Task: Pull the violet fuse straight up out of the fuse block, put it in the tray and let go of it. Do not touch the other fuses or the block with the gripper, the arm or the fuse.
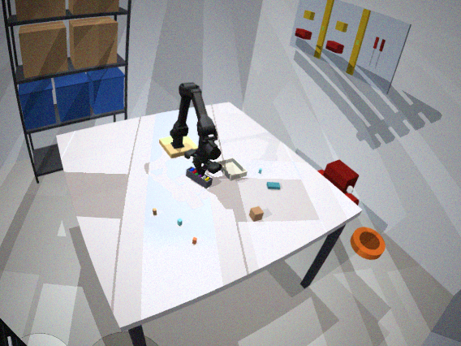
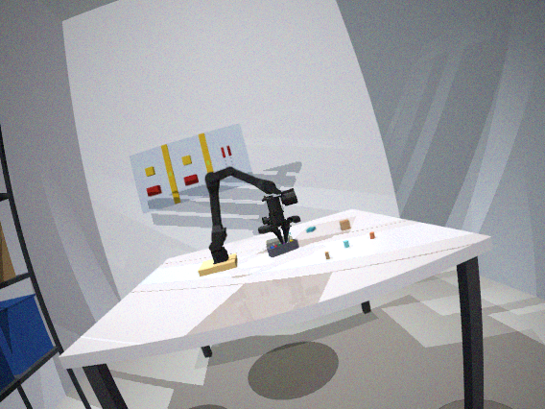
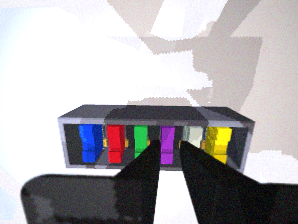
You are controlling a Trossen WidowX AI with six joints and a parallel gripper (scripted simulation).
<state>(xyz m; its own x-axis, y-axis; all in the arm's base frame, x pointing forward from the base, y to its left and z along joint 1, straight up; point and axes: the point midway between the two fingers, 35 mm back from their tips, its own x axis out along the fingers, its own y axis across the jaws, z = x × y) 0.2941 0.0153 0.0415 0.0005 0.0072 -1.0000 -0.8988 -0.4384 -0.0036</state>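
Now: the violet fuse 1 cm below my gripper tip. Round my gripper tip: pale tray: 19 cm to the left, 4 cm below, 3 cm behind.
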